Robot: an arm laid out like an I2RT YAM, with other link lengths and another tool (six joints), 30 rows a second.
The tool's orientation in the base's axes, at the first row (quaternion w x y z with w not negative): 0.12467 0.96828 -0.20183 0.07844
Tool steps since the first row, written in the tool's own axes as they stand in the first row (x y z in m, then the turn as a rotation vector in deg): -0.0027 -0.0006 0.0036 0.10 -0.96 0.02; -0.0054 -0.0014 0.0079 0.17 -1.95 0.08; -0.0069 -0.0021 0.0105 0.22 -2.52 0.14; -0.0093 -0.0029 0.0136 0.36 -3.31 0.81; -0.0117 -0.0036 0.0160 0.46 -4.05 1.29
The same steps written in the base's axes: -0.0018 0.0006 -0.0041 0.49 0.81 -0.20; -0.0035 0.0011 -0.0089 0.96 1.65 -0.45; -0.0043 0.0016 -0.0119 1.25 2.12 -0.62; -0.0059 0.0023 -0.0155 1.77 2.58 -1.40; -0.0075 0.0032 -0.0184 2.21 3.07 -1.99
